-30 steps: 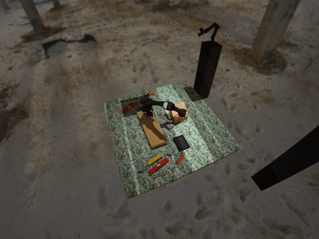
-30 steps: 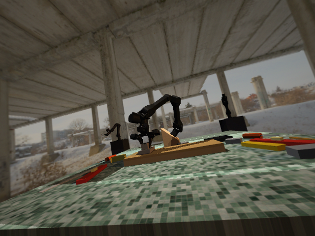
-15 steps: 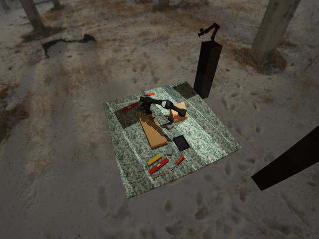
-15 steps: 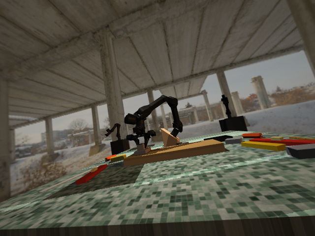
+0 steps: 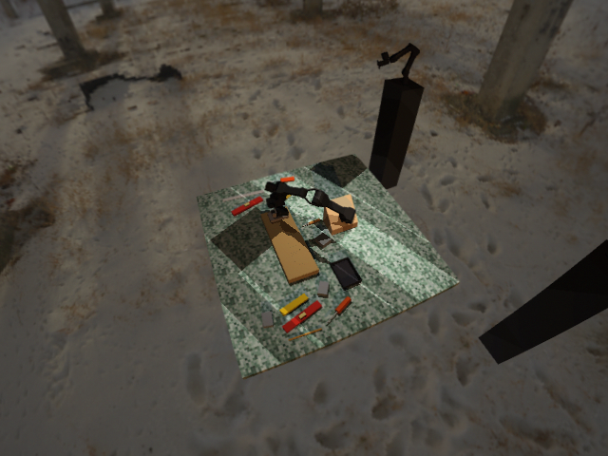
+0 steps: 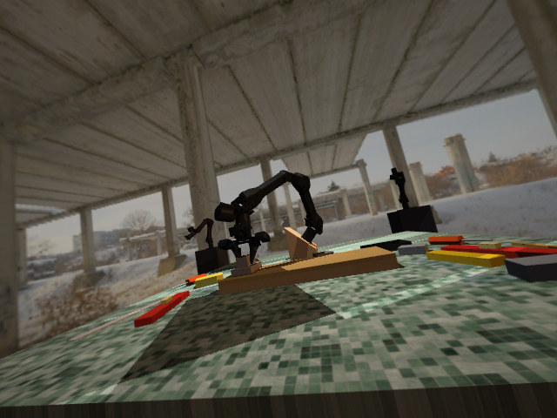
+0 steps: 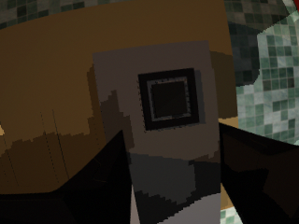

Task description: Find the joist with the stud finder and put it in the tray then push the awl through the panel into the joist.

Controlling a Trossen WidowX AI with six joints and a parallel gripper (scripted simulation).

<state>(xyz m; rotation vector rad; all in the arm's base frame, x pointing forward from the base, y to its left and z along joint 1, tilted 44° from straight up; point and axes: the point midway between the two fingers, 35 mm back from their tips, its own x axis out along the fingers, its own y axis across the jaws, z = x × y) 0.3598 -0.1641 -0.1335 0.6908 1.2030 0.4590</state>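
My gripper tip is now 530 mm to the right of the black tray, 210 mm past it and 50 mm above it. Also, from my gripper tip: yellow block (220 mm to the right, 130 mm behind, 50 mm below); then stud finder (20 mm above, 10 mm ahead); then orange-handled awl (180 mm behind, 110 mm to the left, 60 mm below).
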